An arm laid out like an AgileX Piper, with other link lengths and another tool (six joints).
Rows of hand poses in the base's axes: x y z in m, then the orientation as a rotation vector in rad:
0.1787 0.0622 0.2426 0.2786 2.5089 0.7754
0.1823 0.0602 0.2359 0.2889 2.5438 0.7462
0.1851 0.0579 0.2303 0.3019 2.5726 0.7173
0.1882 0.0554 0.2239 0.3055 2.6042 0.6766
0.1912 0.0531 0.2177 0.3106 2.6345 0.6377
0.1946 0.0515 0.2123 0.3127 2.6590 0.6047
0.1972 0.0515 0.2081 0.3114 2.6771 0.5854
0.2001 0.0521 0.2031 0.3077 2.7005 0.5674
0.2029 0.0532 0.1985 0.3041 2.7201 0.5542
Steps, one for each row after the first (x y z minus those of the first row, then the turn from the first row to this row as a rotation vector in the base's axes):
0.0036 -0.0020 -0.0067 -0.0227 0.0308 -0.0033
0.0064 -0.0043 -0.0123 -0.0437 0.0572 -0.0099
0.0095 -0.0068 -0.0187 -0.0746 0.0823 -0.0123
0.0125 -0.0091 -0.0249 -0.1034 0.1075 -0.0153
0.0159 -0.0107 -0.0303 -0.1279 0.1274 -0.0166
0.0185 -0.0107 -0.0345 -0.1428 0.1421 -0.0145
0.0214 -0.0101 -0.0395 -0.1576 0.1612 -0.0088
0.0242 -0.0090 -0.0441 -0.1687 0.1773 -0.0032

